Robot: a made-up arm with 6 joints. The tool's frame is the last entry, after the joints. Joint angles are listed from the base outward.
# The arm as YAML. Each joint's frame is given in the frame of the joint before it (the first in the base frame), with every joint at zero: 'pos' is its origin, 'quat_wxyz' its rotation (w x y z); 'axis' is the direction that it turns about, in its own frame. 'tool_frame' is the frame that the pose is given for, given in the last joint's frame.
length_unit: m
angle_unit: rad
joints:
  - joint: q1
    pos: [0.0, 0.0, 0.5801]
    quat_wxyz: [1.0, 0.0, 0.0, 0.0]
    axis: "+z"
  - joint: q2
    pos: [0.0, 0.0, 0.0]
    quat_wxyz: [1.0, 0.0, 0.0, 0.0]
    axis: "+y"
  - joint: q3
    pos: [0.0, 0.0, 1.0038]
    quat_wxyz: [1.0, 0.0, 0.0, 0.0]
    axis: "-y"
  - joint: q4
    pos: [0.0, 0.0, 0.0]
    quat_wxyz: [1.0, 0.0, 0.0, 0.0]
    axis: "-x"
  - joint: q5
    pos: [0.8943, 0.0, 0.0]
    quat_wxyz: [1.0, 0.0, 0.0, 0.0]
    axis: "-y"
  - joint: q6
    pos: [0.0, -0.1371, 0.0]
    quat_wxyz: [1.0, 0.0, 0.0, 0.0]
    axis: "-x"
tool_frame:
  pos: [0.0, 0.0, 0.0]
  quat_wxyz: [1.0, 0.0, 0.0, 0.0]
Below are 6 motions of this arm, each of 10 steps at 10 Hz.
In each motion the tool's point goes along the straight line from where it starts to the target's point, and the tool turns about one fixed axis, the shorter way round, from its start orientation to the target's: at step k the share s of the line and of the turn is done. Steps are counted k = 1, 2, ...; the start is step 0. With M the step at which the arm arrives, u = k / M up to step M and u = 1 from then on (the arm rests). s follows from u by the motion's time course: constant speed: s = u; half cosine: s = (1 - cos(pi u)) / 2; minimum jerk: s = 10 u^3 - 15 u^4 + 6 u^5.
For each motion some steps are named. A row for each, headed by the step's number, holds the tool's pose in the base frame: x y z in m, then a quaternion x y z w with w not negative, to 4 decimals.
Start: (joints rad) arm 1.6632 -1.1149 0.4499 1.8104 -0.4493 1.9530
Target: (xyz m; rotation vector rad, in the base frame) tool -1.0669 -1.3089 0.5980 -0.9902 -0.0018 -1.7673
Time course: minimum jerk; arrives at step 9
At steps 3, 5, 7, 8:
3: -0.1745 -1.0867 1.6403 -0.6703 -0.1982 -0.5415 0.4671
5: -0.6189 -1.1974 1.1213 -0.5533 -0.1018 -0.6526 0.5076
7: -0.9806 -1.2874 0.6988 -0.4428 -0.0203 -0.7253 0.5267
8: -1.0539 -1.3057 0.6132 -0.4190 -0.0037 -0.7379 0.5290

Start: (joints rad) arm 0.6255 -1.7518 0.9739 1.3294 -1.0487 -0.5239
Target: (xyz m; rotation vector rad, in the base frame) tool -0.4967 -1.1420 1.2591 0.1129 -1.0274 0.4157
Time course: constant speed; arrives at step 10
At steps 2, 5, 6, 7, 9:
2: -1.2898 -1.1205 0.7630 0.4474 -0.5891 -0.1665 0.6519
5: -0.9924 -1.1286 0.9490 0.3109 -0.5739 -0.0301 0.7570
6: -0.8932 -1.1313 1.0110 0.2617 -0.5625 0.0161 0.7841
7: -0.7941 -1.1339 1.0730 0.2111 -0.5481 0.0621 0.8069
9: -0.5958 -1.1393 1.1971 0.1068 -0.5105 0.1530 0.8394

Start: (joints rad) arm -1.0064 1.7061 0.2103 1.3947 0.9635 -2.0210
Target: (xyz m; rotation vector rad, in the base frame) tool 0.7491 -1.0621 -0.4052 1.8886 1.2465 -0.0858
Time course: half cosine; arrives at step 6
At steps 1, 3, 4, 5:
1: 0.6283 -1.0261 -0.4348 0.7500 0.3104 -0.1380 0.5676
3: 0.6843 -1.0428 -0.4211 0.7587 0.4010 -0.0906 0.5054
4: 0.7167 -1.0525 -0.4131 0.7587 0.4508 -0.0626 0.4661
5: 0.7404 -1.0595 -0.4073 0.7564 0.4858 -0.0419 0.4360

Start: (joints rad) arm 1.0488 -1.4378 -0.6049 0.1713 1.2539 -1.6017
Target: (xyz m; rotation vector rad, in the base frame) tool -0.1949 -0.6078 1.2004 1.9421 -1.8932 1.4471
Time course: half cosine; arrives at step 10
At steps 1, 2, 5, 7, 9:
1: -0.0903 -0.4278 1.3860 0.5578 -0.3637 0.7450 0.0384
2: -0.0979 -0.4409 1.3724 0.5661 -0.3843 0.7283 0.0382
5: -0.1413 -0.5155 1.2955 0.6047 -0.4955 0.6225 0.0368
7: -0.1728 -0.5698 1.2396 0.6233 -0.5686 0.5357 0.0352
9: -0.1923 -0.6033 1.2051 0.6307 -0.6101 0.4784 0.0339

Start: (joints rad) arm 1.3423 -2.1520 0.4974 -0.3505 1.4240 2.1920
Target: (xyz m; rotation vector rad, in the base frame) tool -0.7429 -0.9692 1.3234 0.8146 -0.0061 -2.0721
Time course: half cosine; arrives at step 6
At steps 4, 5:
4: -0.6167 -1.1250 1.1158 0.4200 -0.0274 -0.7943 0.4380
5: -0.7091 -1.0109 1.2678 0.3532 -0.0092 -0.8249 0.4412

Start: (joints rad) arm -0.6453 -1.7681 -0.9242 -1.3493 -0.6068 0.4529
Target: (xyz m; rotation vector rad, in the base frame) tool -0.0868 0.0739 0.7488 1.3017 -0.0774 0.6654
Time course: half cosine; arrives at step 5
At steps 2, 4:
2: -0.1935 0.1240 0.8888 0.3549 -0.1896 0.1704 0.8995
4: -0.1024 0.0812 0.7692 0.5633 -0.0586 0.2863 0.7729

